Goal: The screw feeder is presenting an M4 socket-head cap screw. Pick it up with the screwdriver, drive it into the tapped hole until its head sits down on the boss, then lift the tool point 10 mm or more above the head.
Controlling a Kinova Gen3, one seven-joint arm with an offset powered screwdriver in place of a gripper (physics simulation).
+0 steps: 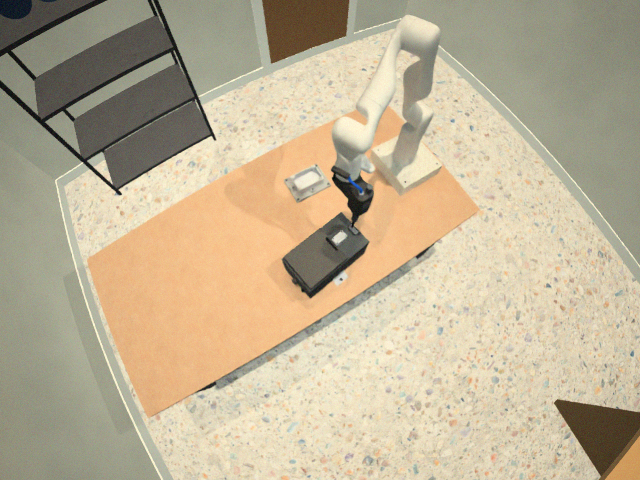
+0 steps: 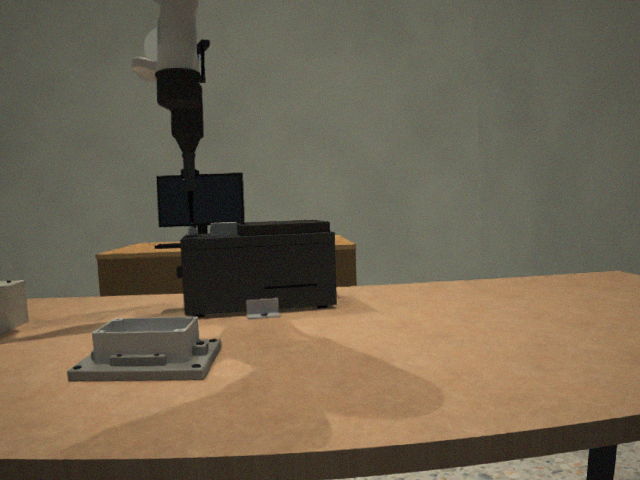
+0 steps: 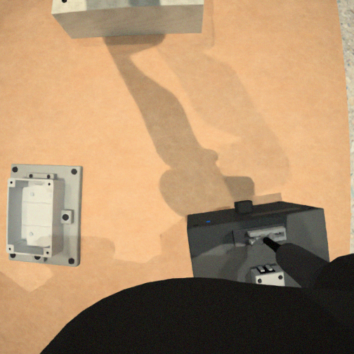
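Observation:
The black screw feeder (image 1: 315, 260) (image 2: 258, 268) (image 3: 310, 225) stands on the table, with a small light metal pick-up block (image 1: 353, 230) (image 3: 279, 232) on its top at one end. My screwdriver (image 1: 353, 225) (image 2: 191, 219) (image 3: 265, 240) points down with its thin black bit at this block. I cannot tell whether the tip touches a screw; no screw can be made out at this size. The grey fixture plate (image 2: 134, 373) (image 3: 75, 245) carries an open box-shaped housing (image 1: 307, 180) (image 2: 139, 346) (image 3: 55, 220). A small boss (image 2: 200, 347) (image 3: 66, 217) with a dark hole sits beside the housing, well away from the screwdriver.
A small bracket (image 1: 340, 279) (image 2: 262, 308) lies beside the feeder. The robot's pale base block (image 1: 405, 167) (image 2: 10, 307) (image 3: 130, 22) stands at one end of the table (image 1: 206, 289). A shelf rack (image 1: 155, 147) and a monitor (image 2: 222, 198) on another desk (image 2: 346, 268) stand farther off.

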